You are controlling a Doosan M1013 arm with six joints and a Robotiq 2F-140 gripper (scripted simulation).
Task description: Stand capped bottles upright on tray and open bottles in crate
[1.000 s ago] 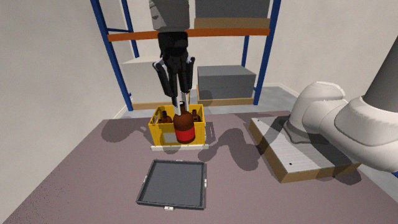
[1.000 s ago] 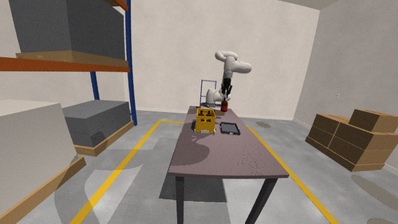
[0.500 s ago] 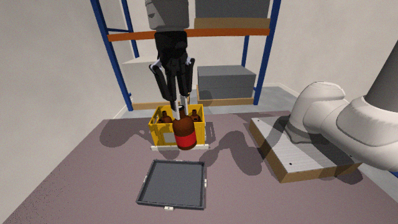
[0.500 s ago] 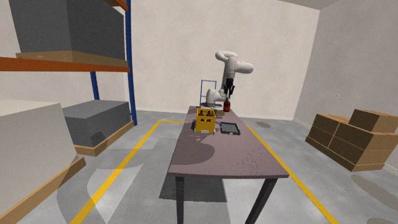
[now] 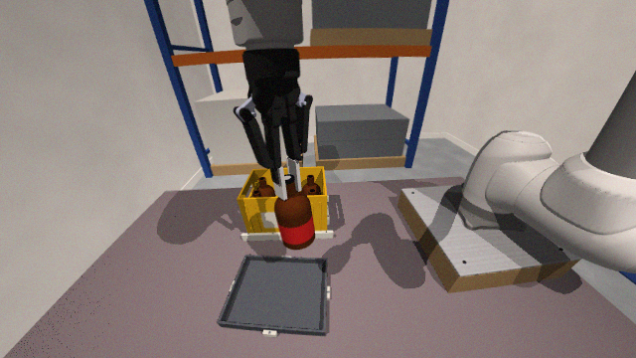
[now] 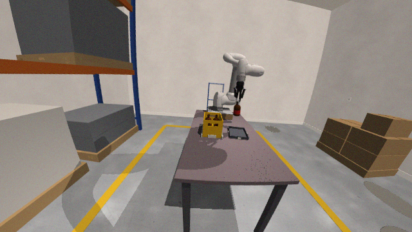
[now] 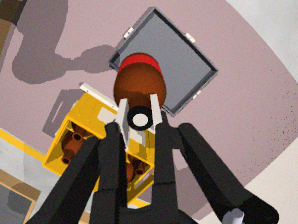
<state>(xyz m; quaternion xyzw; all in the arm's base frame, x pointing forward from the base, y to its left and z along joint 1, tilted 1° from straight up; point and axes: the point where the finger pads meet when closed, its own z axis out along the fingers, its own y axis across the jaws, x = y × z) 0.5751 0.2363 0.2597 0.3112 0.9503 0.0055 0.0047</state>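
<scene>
Right now the brown capped bottle is 1 cm behind my hand and 8 cm below it. Also, from my hand: yellow crate 9 cm ahead, 24 cm to the right, 26 cm below; then dark grey tray 5 cm ahead, 4 cm to the left, 33 cm below.
</scene>
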